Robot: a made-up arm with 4 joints.
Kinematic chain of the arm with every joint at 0, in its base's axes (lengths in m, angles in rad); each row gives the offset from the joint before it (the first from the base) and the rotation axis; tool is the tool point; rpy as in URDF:
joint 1: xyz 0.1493 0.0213 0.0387 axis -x
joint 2: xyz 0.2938 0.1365 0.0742 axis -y
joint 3: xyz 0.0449 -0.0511 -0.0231 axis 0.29 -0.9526 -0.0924
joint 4: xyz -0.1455 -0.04 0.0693 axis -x
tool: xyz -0.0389 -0.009 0.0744 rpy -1.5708 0 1.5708
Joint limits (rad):
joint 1: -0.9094..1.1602
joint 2: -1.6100..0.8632
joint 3: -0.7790..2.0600
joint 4: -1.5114..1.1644
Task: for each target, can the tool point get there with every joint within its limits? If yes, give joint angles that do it. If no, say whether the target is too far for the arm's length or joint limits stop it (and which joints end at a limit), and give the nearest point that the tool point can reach.
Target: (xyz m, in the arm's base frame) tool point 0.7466 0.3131 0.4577
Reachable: no: too far | nearest point 0.5693 0.1691 0.2509 | short by 0.308 m
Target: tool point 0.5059 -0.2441 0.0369
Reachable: no: joint limits stop it (at a limit: joint 1, joint 2) | nearest point 0.5025 -0.1616 0.1438 | short by 0.135 m
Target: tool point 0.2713 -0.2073 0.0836
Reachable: no: joint limits stop it (at a limit: joint 1) | nearest point 0.3077 -0.1330 0.1330 | short by 0.096 m
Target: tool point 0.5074 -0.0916 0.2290
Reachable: yes | joints -0.4364 -1.1451 -0.2731 -1.1813
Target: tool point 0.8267 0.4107 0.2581
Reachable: no: too far | nearest point 0.6010 0.2229 0.1523 | short by 0.312 m
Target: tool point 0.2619 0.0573 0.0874
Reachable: yes | joints 0.7673 -0.2324 0.6578 -0.7556
